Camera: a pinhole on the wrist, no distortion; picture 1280 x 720 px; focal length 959.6 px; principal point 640.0 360.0 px. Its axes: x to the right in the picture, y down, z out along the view. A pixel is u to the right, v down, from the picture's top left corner.
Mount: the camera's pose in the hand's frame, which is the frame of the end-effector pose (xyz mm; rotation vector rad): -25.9 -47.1 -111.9 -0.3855 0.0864 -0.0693
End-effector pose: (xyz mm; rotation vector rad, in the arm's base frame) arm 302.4 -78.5 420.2 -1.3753 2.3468 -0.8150
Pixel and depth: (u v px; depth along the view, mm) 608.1 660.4 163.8
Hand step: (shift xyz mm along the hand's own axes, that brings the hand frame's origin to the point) -12.8 61.7 20.3
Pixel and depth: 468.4 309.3 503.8
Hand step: -67.8 123.4 369.6
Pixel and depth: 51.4 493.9 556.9
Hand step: -307.3 260.7 397.0
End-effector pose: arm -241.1 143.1 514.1 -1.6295 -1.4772 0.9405
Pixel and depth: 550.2 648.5 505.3
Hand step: -16.0 285.4 300.4
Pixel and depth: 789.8 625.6 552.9
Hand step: 121.5 293.0 334.4
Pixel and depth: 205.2 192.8 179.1
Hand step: -90.7 -2.5 71.0
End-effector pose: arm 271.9 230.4 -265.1 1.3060 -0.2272 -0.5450
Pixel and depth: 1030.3 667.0 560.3
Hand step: 264.3 308.1 321.3
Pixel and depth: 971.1 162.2 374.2
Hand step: 134.9 10.1 253.5
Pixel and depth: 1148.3 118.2 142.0
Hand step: 60.9 -33.6 27.4
